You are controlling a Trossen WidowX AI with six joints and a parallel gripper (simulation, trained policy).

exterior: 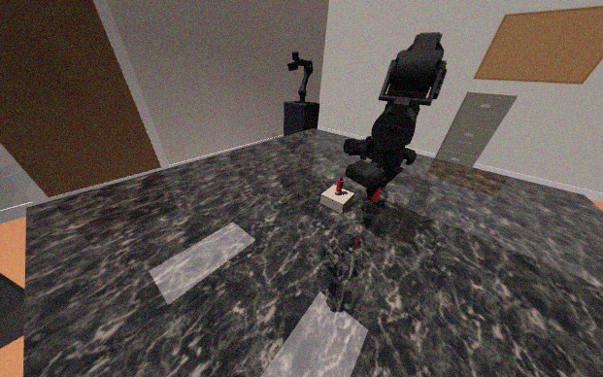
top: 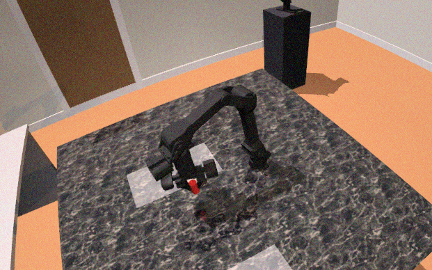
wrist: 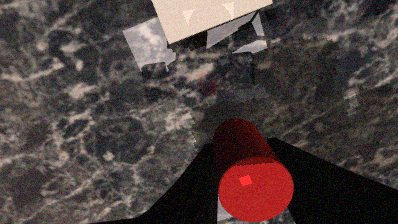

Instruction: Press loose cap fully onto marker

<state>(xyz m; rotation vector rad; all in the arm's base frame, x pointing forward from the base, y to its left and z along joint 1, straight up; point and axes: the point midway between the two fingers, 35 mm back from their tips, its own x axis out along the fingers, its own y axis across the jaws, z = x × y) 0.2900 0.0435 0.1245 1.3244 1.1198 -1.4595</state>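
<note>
The red marker is 2 cm behind my gripper tip, 10 cm to the right of it and 2 cm below it. The rest, counted from my gripper tip: pale holder block 2 cm behind, 10 cm to the right, 7 cm below; red cap 1 cm above.
</note>
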